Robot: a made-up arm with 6 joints.
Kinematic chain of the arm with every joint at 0, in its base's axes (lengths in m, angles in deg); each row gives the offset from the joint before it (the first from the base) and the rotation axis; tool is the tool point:
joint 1: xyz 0 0 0.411 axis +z
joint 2: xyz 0 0 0 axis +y
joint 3: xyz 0 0 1.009 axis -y
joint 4: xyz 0 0 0 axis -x
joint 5: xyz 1.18 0 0 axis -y
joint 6: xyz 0 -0.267 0 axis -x
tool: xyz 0 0 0
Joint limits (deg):
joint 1: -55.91..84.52
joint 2: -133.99..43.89
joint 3: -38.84..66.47
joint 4: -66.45..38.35
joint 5: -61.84..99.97
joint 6: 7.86..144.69
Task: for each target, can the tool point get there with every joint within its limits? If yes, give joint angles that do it. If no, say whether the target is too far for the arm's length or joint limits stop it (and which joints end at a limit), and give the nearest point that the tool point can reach.
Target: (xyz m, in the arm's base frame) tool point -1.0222 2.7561 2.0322
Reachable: no: too far | nearest point -1.1173 1.4605 1.4533 | short by 1.422 m
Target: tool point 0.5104 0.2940 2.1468
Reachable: yes | joints 51.37 -19.97 29.07 -36.30 37.20 90.49
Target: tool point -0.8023 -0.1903 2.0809
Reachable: yes | joints -5.46 -60.70 23.23 5.49 19.42 94.07
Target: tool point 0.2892 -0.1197 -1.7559
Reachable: no: joint limits stop it (at a limit: joint 2, joint 3, joint 4) | nearest point 0.5686 -0.2353 -0.0633 | short by 1.719 m
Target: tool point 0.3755 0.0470 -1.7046
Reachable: no: joint limits stop it (at a limit: joint 2, joint 3, joint 4) | nearest point 0.6106 0.0764 -0.0633 | short by 1.658 m
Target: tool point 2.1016 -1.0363 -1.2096
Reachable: no: too far | nearest point 1.2492 -0.6160 0.1496 | short by 1.658 m
